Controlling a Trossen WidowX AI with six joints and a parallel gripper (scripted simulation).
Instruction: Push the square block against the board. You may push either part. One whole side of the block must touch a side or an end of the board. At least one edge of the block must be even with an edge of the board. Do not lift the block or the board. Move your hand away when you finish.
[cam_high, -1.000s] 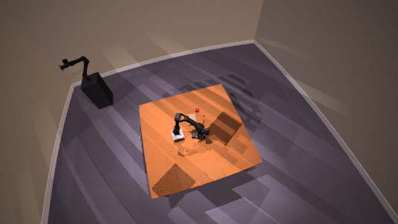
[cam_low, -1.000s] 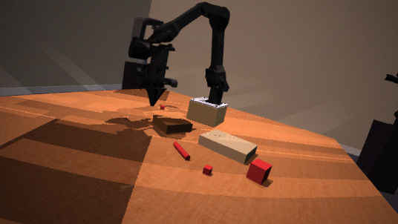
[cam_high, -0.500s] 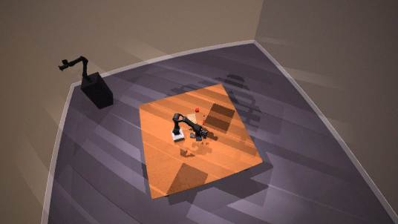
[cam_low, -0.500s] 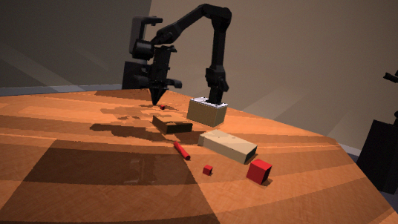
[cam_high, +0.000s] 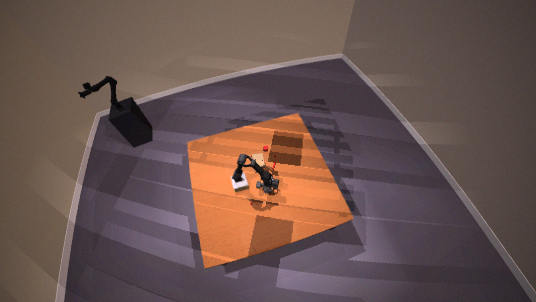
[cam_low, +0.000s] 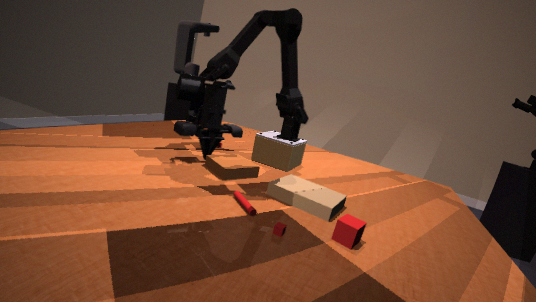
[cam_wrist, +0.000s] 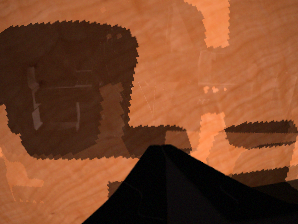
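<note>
My gripper tip is now 9 cm to the right of the flat brown square block and 1 cm below it. Round my gripper tip: pale long board (3 cm ahead, 30 cm to the left, 1 cm above); then red rod (15 cm ahead, 20 cm to the left).
</note>
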